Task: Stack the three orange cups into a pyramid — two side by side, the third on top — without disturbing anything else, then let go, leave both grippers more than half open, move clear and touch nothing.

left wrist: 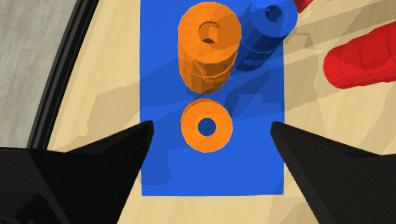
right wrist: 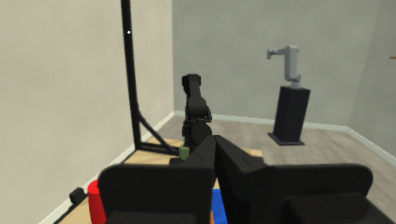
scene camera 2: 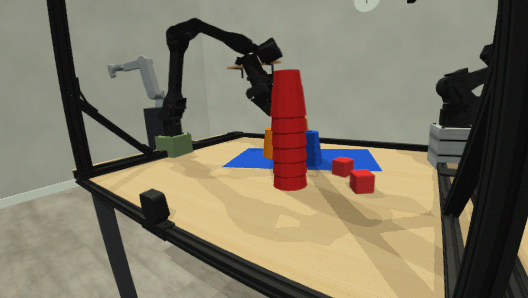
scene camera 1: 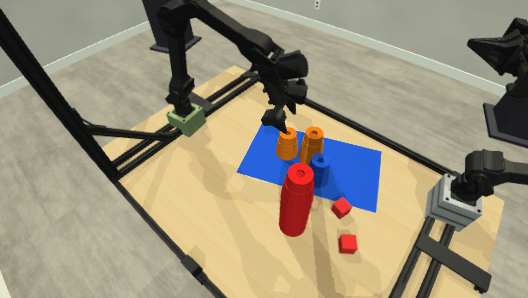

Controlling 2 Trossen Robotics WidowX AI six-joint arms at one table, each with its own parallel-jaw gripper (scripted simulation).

Labels:
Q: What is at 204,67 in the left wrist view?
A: An orange cup.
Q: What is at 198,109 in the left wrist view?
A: An orange cup.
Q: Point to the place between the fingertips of the left gripper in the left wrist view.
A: At 212,126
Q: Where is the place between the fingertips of the left gripper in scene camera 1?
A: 290,123

